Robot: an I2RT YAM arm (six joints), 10 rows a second.
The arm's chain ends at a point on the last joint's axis. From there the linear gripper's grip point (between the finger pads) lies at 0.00 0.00 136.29 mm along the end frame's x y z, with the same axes.
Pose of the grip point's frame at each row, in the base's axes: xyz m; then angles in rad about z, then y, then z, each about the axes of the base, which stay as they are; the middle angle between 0 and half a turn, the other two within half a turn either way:
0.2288, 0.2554, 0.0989, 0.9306, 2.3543, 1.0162
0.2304, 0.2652, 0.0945, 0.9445, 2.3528, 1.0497
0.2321, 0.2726, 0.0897, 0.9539, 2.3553, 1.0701
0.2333, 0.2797, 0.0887, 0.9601, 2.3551, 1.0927
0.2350, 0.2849, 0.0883, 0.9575, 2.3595, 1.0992
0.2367, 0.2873, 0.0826, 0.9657, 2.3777, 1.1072
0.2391, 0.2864, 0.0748, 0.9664, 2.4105, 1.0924
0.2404, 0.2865, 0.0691, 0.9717, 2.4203, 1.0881
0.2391, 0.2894, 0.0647, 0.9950, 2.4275, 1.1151
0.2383, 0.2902, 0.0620, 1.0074, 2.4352, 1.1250
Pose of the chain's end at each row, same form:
0.1780, 0.1733, 0.1951, 0.9306, 2.3543, 1.0162
0.1823, 0.1813, 0.1905, 0.9445, 2.3528, 1.0497
0.1858, 0.1880, 0.1860, 0.9539, 2.3553, 1.0701
0.1889, 0.1940, 0.1850, 0.9601, 2.3551, 1.0927
0.1914, 0.1993, 0.1850, 0.9575, 2.3595, 1.0992
0.1945, 0.2030, 0.1810, 0.9657, 2.3777, 1.1072
0.1972, 0.2056, 0.1763, 0.9664, 2.4105, 1.0924
0.1986, 0.2068, 0.1714, 0.9717, 2.4203, 1.0881
0.1998, 0.2092, 0.1677, 0.9950, 2.4275, 1.1151
0.2002, 0.2104, 0.1657, 1.0074, 2.4352, 1.1250

